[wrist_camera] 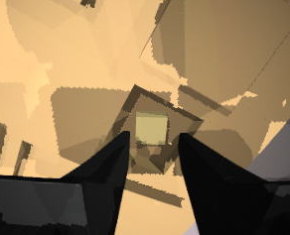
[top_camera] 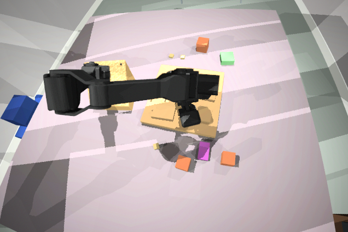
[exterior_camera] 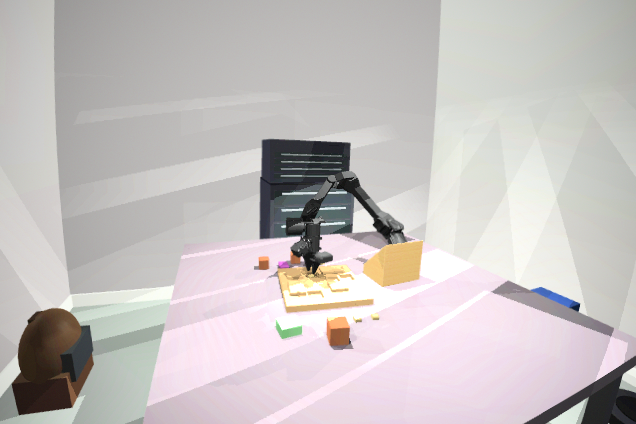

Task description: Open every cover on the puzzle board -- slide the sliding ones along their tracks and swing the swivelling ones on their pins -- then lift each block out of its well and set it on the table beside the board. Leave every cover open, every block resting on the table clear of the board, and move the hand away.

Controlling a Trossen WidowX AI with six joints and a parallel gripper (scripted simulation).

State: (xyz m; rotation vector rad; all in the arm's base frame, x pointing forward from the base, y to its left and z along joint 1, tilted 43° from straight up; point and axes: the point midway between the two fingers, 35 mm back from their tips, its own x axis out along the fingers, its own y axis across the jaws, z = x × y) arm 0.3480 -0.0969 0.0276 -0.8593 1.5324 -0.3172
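Right now my gripper tip is 1 cm past the wooden puzzle board, 6 cm to the right of it and 1 cm above it. The rest, counted from my gripper tip: orange block 5 cm ahead, 37 cm to the left, 1 cm below; green block 16 cm ahead, 29 cm to the left, 2 cm below.
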